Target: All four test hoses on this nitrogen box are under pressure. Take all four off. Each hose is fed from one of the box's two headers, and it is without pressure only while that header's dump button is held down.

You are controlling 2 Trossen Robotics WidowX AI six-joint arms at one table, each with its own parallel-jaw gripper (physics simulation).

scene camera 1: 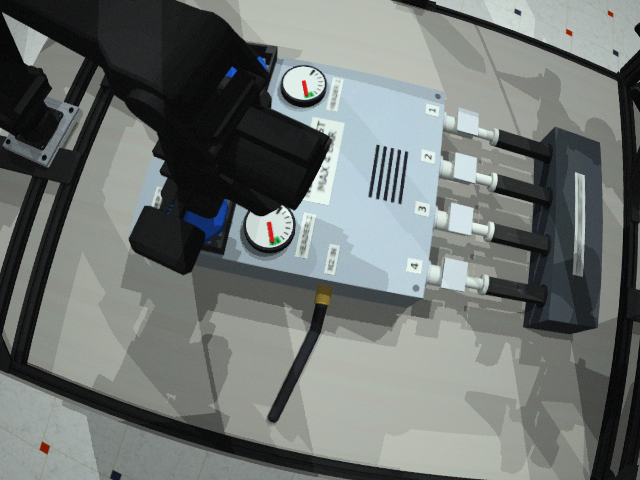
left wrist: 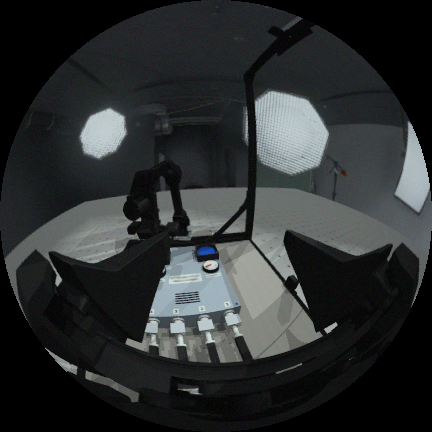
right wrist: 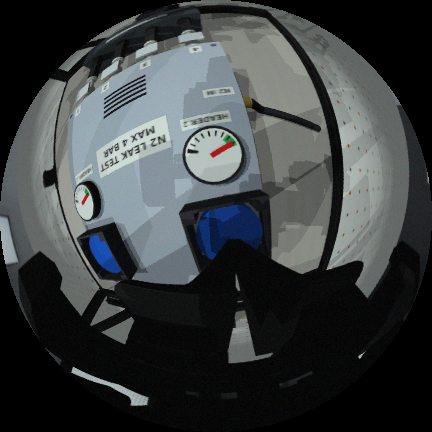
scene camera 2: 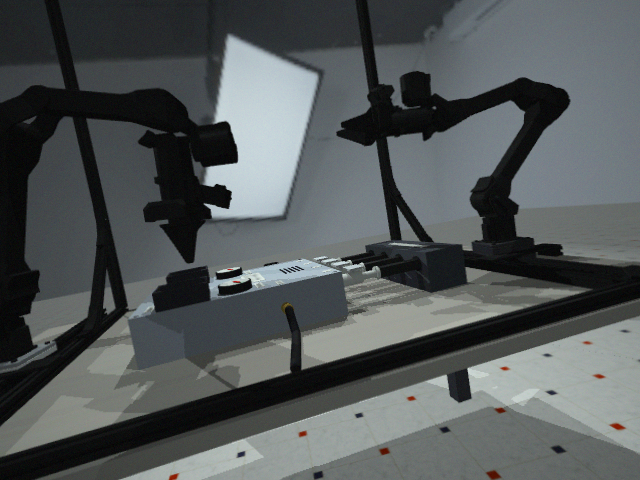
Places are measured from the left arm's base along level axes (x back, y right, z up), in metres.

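Pixels of known places: left gripper, fingertip midpoint: (scene camera 1: 634, 55) (left wrist: 228, 237) (scene camera 2: 338, 129); right gripper, fingertip midpoint: (scene camera 1: 207, 199) (right wrist: 232, 244) (scene camera 2: 190, 263); left arm's base, origin of the base link: (scene camera 2: 500, 240); right arm's base, origin of the base link: (scene camera 1: 39, 126) (left wrist: 182, 233) (scene camera 2: 5, 357).
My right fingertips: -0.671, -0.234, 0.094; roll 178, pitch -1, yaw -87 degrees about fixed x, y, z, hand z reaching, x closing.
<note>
For each thing: its middle in the pictures, then the offset to it from my right fingertips, as dx, dy, dz. "*": a spot on its surface instead.
- header 1 gauge, surface spot: (scene camera 1: 303, 84) (right wrist: 83, 201) * +0.019, +0.197, -0.046
- header 2 gauge, body centre: (right wrist: 221, 148) (scene camera 1: 270, 232) +0.069, +0.008, -0.047
- blue header 2 button, body centre: (scene camera 1: 197, 212) (right wrist: 228, 231) -0.019, -0.005, -0.057
- header 1 button, body centre: (scene camera 1: 239, 76) (right wrist: 107, 250) (left wrist: 206, 253) -0.065, +0.180, -0.057
- black supply hose, surface spot: (scene camera 1: 297, 369) (right wrist: 290, 115) * +0.160, -0.113, -0.128
- brass fitting, surface spot: (scene camera 1: 323, 295) * +0.150, -0.022, -0.093
The blue-grey nitrogen box (scene camera 1: 361, 232) (scene camera 2: 258, 320) (right wrist: 165, 210) bears hoses 1 (scene camera 1: 467, 122) (left wrist: 231, 319), 2 (scene camera 1: 465, 167) (left wrist: 205, 324), 3 (scene camera 1: 460, 218) (left wrist: 178, 326) and 4 (scene camera 1: 454, 274) (right wrist: 191, 36), all on their ports. The header 1 gauge (scene camera 1: 303, 84) (right wrist: 87, 201) and header 2 gauge (scene camera 1: 269, 227) (right wrist: 213, 155) have needles at green. My right gripper (right wrist: 232, 244) (scene camera 2: 190, 259) is shut and empty, above the blue header 2 button (right wrist: 230, 227); a gap shows in scene camera 2. The header 1 button (right wrist: 104, 254) is uncovered. My left gripper (scene camera 2: 339, 131) (left wrist: 228, 237) is open and empty, high above the hose side.
A dark block (scene camera 1: 563, 232) (scene camera 2: 444, 266) holds the hoses' far ends. A black supply hose (scene camera 1: 297, 369) (right wrist: 290, 118) leaves the box's side at a brass fitting (scene camera 1: 323, 295). Raised black housings surround both buttons. A black frame (scene camera 1: 232, 444) edges the table, with uprights behind.
</note>
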